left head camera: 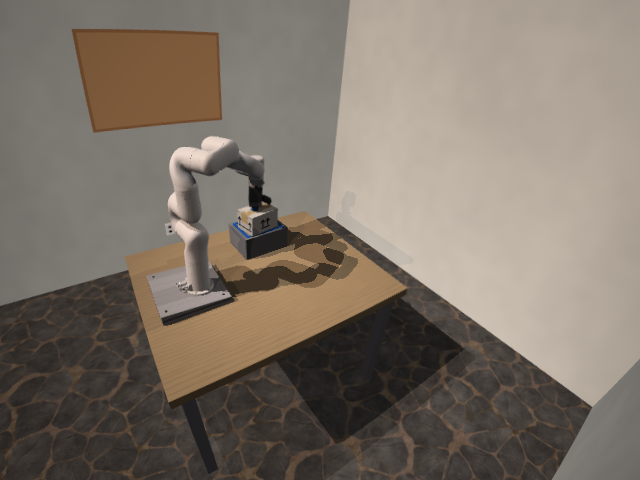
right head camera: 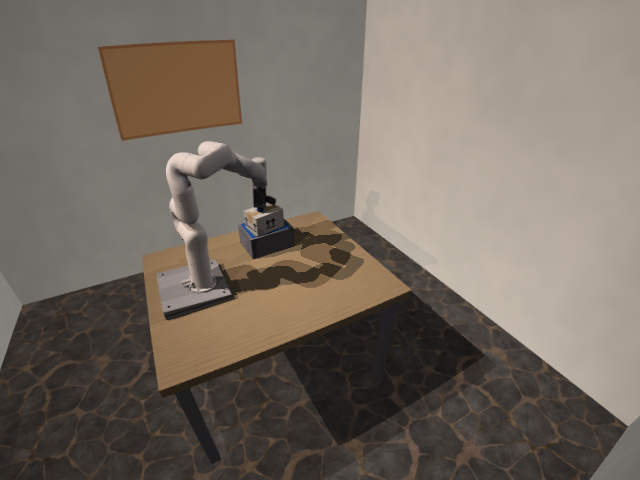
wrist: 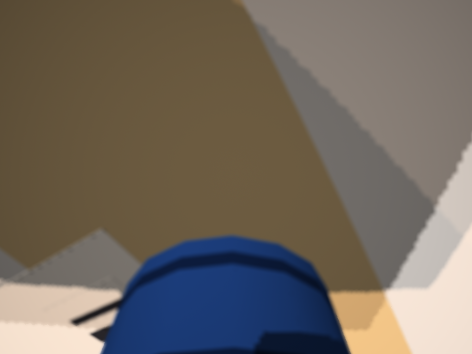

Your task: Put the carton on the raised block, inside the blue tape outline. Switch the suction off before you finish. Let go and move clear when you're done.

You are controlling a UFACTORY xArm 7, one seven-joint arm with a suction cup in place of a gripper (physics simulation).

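Where they show: hand, tool point: (left head camera: 254, 211) (right head camera: 260, 212) (wrist: 225, 266); arm's base, link origin: (left head camera: 199, 286) (right head camera: 202, 284).
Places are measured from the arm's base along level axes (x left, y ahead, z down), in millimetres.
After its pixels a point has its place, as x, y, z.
Note:
The white carton (left head camera: 257, 223) @[157, 362, -147] (right head camera: 261, 225) @[156, 357, -140] with tan tape and black arrows sits upright on the dark grey raised block (left head camera: 268, 244) @[143, 416, -13] (right head camera: 273, 244) @[142, 409, -15]. No gap shows beneath it. Blue tape (left head camera: 280, 226) @[170, 501, -87] (right head camera: 287, 226) @[169, 506, -87] shows along the carton's left and right sides; the far side of the outline is hidden behind it. My suction cup (left head camera: 255, 208) (right head camera: 260, 209) touches the carton's top and is shut on it. In the wrist view, the blue cup (wrist: 230, 300) stands against the carton's taped top (wrist: 200, 125), which fills the view; its sealing edge is hidden.
The block stands near the far edge of the wooden table (left head camera: 268, 330) @[-345, 166, 38] (right head camera: 268, 325) @[-342, 195, 38]. The arm's grey base plate (left head camera: 170, 302) @[-52, -138, -7] (right head camera: 173, 299) @[-57, -141, -7] is at the left. The arm arches over to the block, and its shadow falls across the table. Walls rise behind and to the right.

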